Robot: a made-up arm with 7 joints.
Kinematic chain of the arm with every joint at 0, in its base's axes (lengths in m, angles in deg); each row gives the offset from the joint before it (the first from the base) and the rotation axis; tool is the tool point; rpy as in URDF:
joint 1: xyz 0 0 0 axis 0.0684 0.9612 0.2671
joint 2: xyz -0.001 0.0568 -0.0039 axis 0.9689 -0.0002 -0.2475
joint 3: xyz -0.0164 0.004 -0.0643 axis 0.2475 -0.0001 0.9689
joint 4: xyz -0.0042 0 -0.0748 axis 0.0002 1 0
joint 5: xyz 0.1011 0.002 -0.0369 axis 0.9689 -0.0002 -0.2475
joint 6: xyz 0.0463 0 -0.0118 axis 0.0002 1 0
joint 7: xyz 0.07 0 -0.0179 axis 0.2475 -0.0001 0.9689
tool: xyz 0 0 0 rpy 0 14.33 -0.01
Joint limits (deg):
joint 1: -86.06..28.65
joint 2: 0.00..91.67
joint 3: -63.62..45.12
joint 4: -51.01..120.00
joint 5: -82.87..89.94
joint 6: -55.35..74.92
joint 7: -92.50..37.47
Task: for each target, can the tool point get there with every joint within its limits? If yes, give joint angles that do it. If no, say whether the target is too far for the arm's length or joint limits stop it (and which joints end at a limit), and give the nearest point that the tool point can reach.
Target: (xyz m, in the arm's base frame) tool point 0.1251 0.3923 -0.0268
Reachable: yes | joints -75.70 78.89 -26.44 106.37 -24.37 13.64 -51.89
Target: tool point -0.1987 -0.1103 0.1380
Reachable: no: joint limits stop it (at a limit: joint 1, joint 2, joint 3, joint 4) | nearest point -0.0758 0.0207 0.1268 | short by 0.180 m
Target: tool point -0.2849 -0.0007 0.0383
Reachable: no: joint limits stop it (at a limit: joint 1, joint 2, joint 4, joint 6) | nearest point -0.2787 0.0186 -0.0926 | short by 0.132 m
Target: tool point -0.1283 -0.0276 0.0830
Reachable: no: joint limits stop it (at a limit: joint 1, joint 2, joint 3, joint 4) | nearest point -0.0759 0.0243 0.1032 | short by 0.076 m
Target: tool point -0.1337 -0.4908 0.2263
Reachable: no: too far | nearest point 0.0455 -0.1725 0.0569 | short by 0.403 m
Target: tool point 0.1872 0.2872 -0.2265
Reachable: yes | joints -43.87 43.61 -34.53 87.42 -0.42 11.27 6.55
